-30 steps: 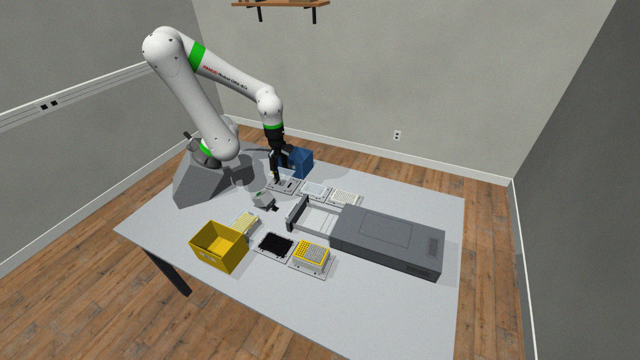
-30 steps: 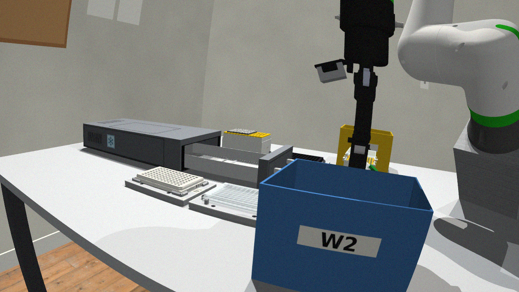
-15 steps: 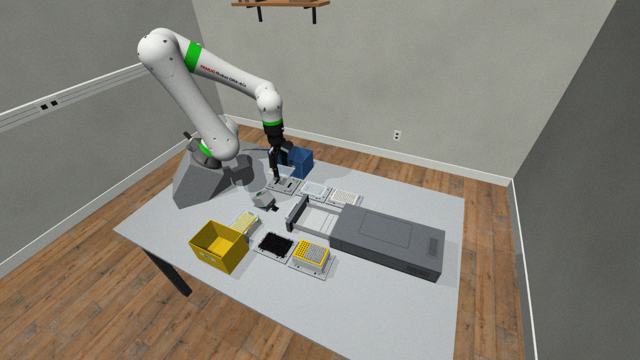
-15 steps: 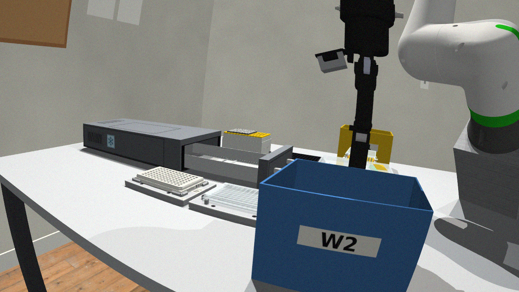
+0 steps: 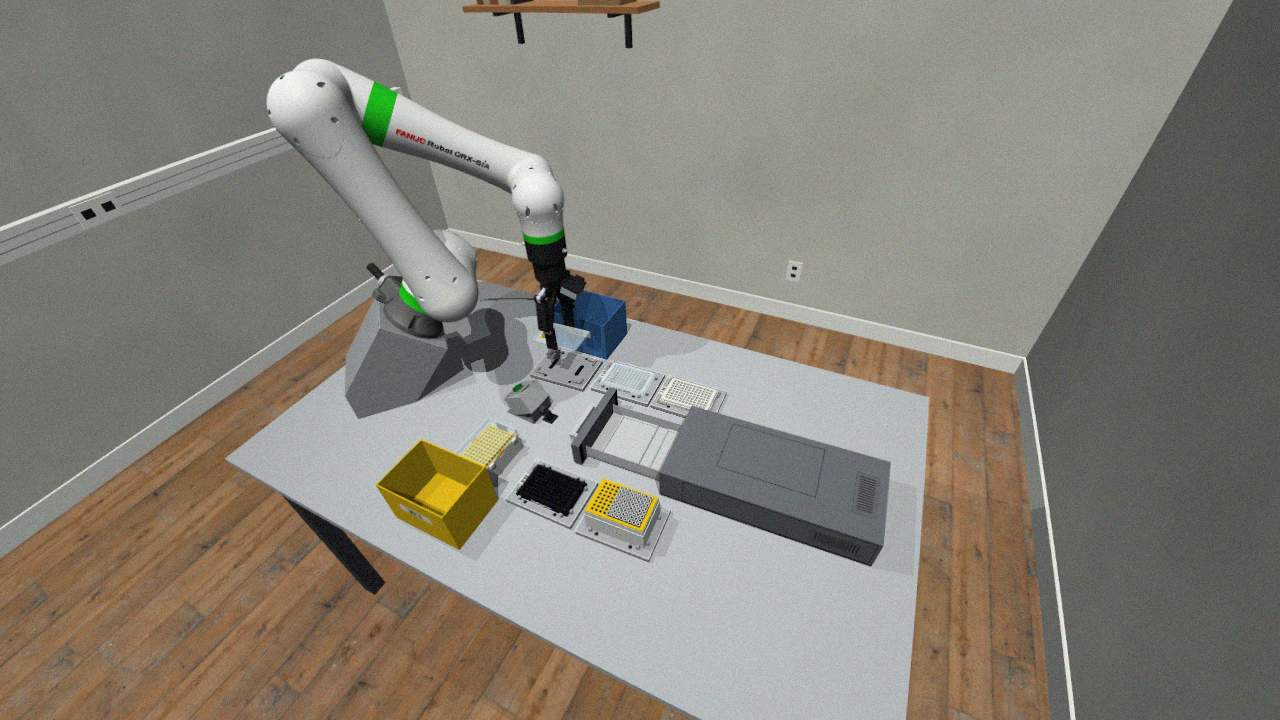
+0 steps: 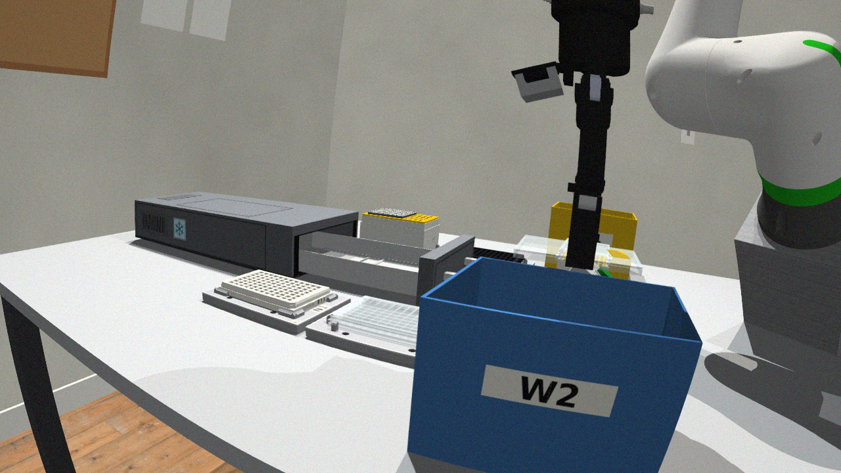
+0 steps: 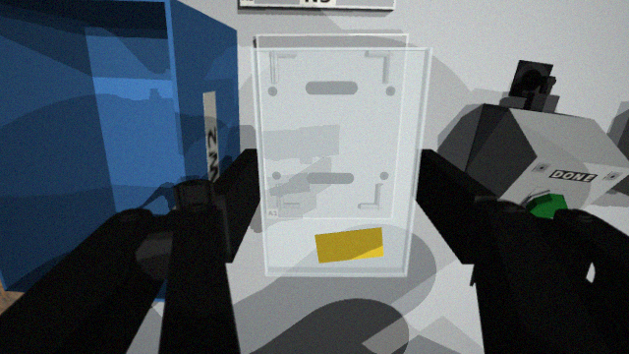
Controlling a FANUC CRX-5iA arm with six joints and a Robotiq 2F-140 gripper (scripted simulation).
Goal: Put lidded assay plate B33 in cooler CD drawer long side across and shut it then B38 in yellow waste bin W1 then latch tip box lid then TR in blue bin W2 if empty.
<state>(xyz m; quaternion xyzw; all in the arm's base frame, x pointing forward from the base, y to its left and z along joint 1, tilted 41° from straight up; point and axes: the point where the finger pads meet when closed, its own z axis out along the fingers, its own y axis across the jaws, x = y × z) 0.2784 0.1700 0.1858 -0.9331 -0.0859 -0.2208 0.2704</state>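
Now: hand 34 cm short of the white assay plate, 11 cm to the right of it and 12 cm above it. From my hand the other things lie so: clear plate lid: 2 cm below; then DONE key box: 3 cm ahead, 16 cm to the right, 9 cm below; then blue bin W2: 4 cm behind, 14 cm to the left, 10 cm below.
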